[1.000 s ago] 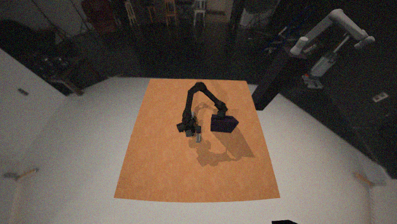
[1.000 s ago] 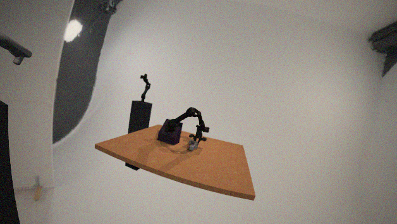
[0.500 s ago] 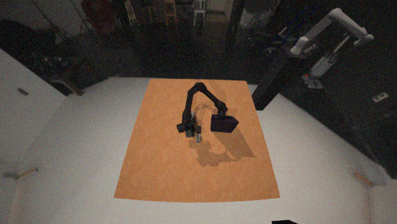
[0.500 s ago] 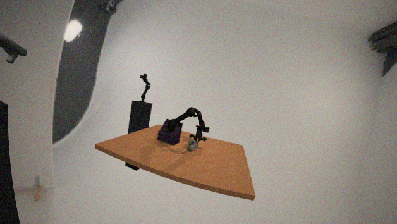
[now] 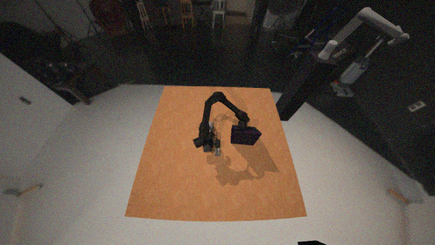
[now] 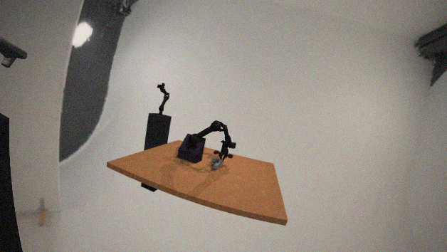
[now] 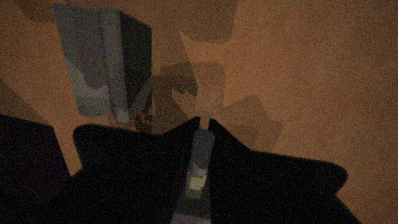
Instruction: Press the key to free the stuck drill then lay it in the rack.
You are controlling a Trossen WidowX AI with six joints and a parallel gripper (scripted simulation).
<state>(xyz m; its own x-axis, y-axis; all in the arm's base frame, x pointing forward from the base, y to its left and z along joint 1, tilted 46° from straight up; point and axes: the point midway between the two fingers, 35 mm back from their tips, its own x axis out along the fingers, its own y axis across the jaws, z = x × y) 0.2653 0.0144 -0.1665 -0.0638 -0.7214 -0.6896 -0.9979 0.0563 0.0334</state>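
My gripper tip is 50 mm to the left of the pale cylindrical drill and 30 mm below it. From my gripper tip the other things lie so: grey rack 70 mm behind, 40 mm to the left.
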